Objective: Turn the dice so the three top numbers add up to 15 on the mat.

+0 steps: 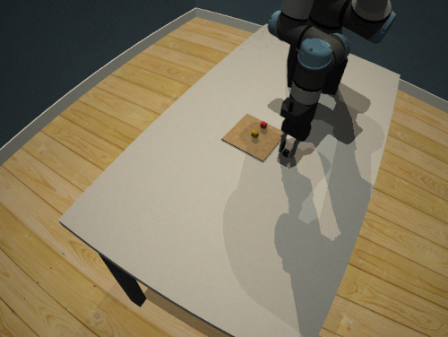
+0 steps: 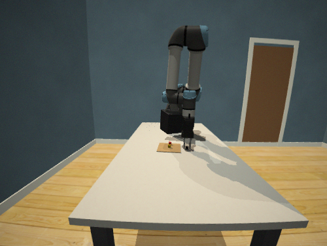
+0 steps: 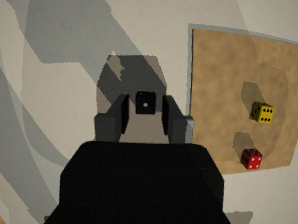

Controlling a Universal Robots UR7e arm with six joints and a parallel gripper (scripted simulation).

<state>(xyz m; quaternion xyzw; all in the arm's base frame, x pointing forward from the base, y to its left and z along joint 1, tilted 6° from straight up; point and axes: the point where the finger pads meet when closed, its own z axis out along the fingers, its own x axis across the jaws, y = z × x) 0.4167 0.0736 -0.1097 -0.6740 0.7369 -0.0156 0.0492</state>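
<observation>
Now: hand 10 mm above the black die. The rest, counted from my hand: yellow die (110 mm to the right, 10 mm below, 10 mm behind); red die (100 mm to the right, 60 mm behind, 10 mm below); brown mat (110 mm to the right, 20 mm below, 10 mm behind).
</observation>
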